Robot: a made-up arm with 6 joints. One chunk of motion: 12 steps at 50 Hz.
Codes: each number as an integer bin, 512 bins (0 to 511) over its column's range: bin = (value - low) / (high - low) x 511, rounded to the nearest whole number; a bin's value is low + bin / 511 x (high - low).
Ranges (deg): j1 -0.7..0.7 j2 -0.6..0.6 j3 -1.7..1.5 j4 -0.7..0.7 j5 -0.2..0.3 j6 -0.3..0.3
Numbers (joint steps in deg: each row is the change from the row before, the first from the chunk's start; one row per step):
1: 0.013 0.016 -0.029 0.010 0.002 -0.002
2: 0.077 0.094 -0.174 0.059 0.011 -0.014
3: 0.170 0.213 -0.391 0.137 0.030 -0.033
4: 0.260 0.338 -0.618 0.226 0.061 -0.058
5: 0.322 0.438 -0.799 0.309 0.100 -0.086
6: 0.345 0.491 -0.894 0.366 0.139 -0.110
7: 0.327 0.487 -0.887 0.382 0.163 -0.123
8: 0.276 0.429 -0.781 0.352 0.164 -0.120
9: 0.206 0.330 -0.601 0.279 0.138 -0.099
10: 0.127 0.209 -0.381 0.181 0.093 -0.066
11: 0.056 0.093 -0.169 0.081 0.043 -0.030
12: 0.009 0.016 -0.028 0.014 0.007 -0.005
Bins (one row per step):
1: 260 262 267 259 206 254
2: 284 296 244 277 216 244
3: 318 346 209 306 235 227
4: 350 399 173 338 267 206
5: 373 442 144 368 307 182
6: 381 465 129 389 346 162
7: 375 463 130 395 371 151
8: 356 438 147 384 372 153
9: 331 396 175 357 345 171
10: 302 344 211 322 299 199
11: 276 295 244 285 248 230
12: 259 262 267 261 212 251

